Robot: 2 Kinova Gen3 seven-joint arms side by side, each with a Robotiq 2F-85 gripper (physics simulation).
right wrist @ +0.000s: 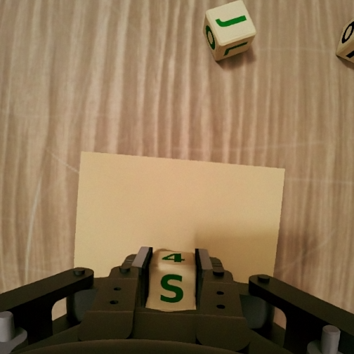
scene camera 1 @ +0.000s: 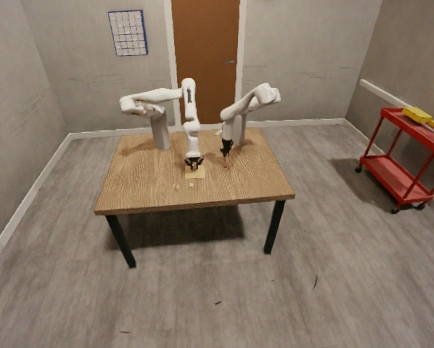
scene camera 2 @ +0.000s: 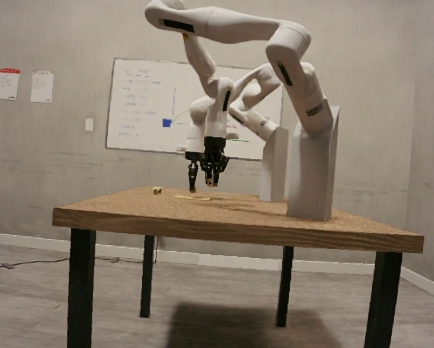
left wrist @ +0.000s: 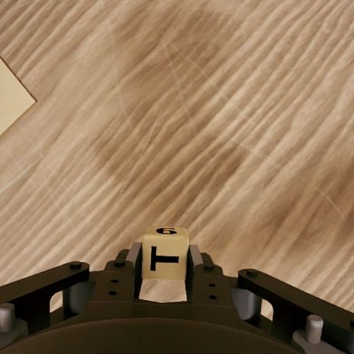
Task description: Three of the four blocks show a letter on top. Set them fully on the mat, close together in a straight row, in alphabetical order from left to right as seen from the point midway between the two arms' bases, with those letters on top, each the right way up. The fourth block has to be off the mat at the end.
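Frame: origin at the left arm's base, x ahead, y left, z up, level; millimetres.
Seen in the pictures: left gripper, between the fingertips: (scene camera 1: 226, 156) (scene camera 2: 211, 184); right gripper, between the fingertips: (scene camera 1: 194, 169) (scene camera 2: 191, 191); left arm's base, origin of its link: (scene camera 2: 316, 121); right arm's base, origin of its link: (scene camera 1: 157, 113).
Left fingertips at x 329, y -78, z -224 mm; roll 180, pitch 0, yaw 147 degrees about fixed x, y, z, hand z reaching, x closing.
Pixels of each thing's top centre, then the offset from my left fingertips to it. Level surfaces: height alone.
- mat, centre of its top: (scene camera 2: 192, 197) (scene camera 1: 194, 171) dx +123, dy -213, dz -67 mm
- block with a green J, centre of its top: (scene camera 1: 191, 184) dx +282, dy -206, dz -45 mm
- fourth block, centre of its top: (scene camera 1: 176, 185) dx +308, dy -300, dz -45 mm
- wooden table, height of its surface: dz -73 mm
My left gripper (scene camera 1: 226, 152) (scene camera 2: 212, 181) (left wrist: 164, 258) is shut on a cream block with a black T (left wrist: 165, 261) on top, held above the table beside the mat. My right gripper (scene camera 1: 194, 166) (scene camera 2: 192, 188) (right wrist: 173, 263) is shut on a block with a green S (right wrist: 171, 290) on top, over the mat (scene camera 1: 188, 175) (scene camera 2: 202, 199) (left wrist: 12, 100) (right wrist: 175, 200), seemingly slightly above it. A block with a green J (scene camera 1: 191, 185) (right wrist: 230, 25) on top lies turned, off the mat. A fourth block (scene camera 1: 176, 187) (right wrist: 347, 44) with black marks is cut off in the right wrist view; its top is unclear.
The wooden table (scene camera 1: 250, 180) (scene camera 2: 125, 215) carries both arms at its far side in scene camera 1. The two grippers are side by side, a short way apart. A red cart (scene camera 1: 385, 177) stands on the floor at the right, away from the table.
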